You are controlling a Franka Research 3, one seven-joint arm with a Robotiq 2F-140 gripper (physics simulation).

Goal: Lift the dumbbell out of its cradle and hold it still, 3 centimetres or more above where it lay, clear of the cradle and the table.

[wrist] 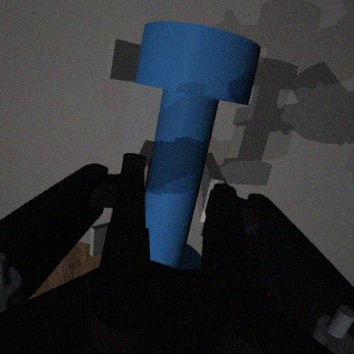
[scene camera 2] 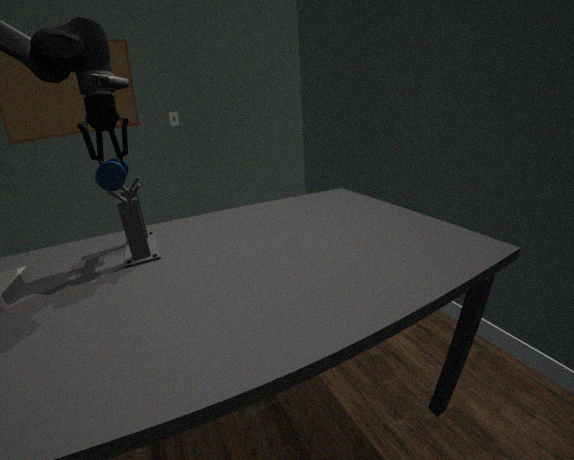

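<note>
The blue dumbbell [scene camera 2: 111,175] [wrist: 186,115] is held by its handle between the fingers of my gripper [scene camera 2: 112,161] [wrist: 175,162]. The gripper points down and is shut on the handle. In the scene view the near disc shows high over the table, at the upper left of the cradle [scene camera 2: 134,230], a grey post with V-shaped prongs on a flat base. The disc's lower edge overlaps the left prong in this view, so the exact gap between dumbbell and cradle is hard to tell. In the wrist view the fingers hide the handle's lower end, and the far disc is mostly hidden.
The cradle stands on the grey table [scene camera 2: 300,280], near its back edge. A pale angular block [scene camera 2: 14,287] shows at the left edge of the scene view. In the wrist view a dark grey piece [wrist: 124,60] shows beside the disc. Shadows of the arm fall on the table.
</note>
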